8 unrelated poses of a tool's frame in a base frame.
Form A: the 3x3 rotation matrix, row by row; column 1 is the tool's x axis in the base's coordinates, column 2 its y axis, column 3 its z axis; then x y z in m. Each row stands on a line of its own.
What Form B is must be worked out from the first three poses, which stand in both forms.
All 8 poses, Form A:
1:
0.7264 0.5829 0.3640
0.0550 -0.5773 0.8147
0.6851 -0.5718 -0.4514
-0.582 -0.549 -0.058
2:
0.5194 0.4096 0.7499
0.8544 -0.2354 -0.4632
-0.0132 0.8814 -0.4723
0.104 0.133 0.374
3:
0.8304 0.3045 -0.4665
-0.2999 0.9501 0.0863
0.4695 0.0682 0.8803
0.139 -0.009 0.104
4:
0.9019 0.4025 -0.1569
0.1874 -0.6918 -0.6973
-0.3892 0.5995 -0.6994
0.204 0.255 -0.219
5:
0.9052 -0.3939 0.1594
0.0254 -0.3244 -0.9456
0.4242 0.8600 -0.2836
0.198 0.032 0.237
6:
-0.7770 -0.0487 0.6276
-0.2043 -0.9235 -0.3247
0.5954 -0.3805 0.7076
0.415 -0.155 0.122
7:
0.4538 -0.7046 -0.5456
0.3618 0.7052 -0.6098
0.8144 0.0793 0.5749
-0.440 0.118 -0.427
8:
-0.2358 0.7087 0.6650
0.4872 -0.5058 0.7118
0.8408 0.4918 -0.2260
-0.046 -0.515 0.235
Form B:
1: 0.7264 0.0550 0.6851 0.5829 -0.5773 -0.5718 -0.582 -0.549 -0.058
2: 0.5194 0.8544 -0.0132 0.4096 -0.2354 0.8814 0.104 0.133 0.374
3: 0.8304 -0.2999 0.4695 0.3045 0.9501 0.0682 0.139 -0.009 0.104
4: 0.9019 0.1874 -0.3892 0.4025 -0.6918 0.5995 0.204 0.255 -0.219
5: 0.9052 0.0254 0.4242 -0.3939 -0.3244 0.8600 0.198 0.032 0.237
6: -0.7770 -0.2043 0.5954 -0.0487 -0.9235 -0.3805 0.415 -0.155 0.122
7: 0.4538 0.3618 0.8144 -0.7046 0.7052 0.0793 -0.440 0.118 -0.427
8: -0.2358 0.4872 0.8408 0.7087 -0.5058 0.4918 -0.046 -0.515 0.235
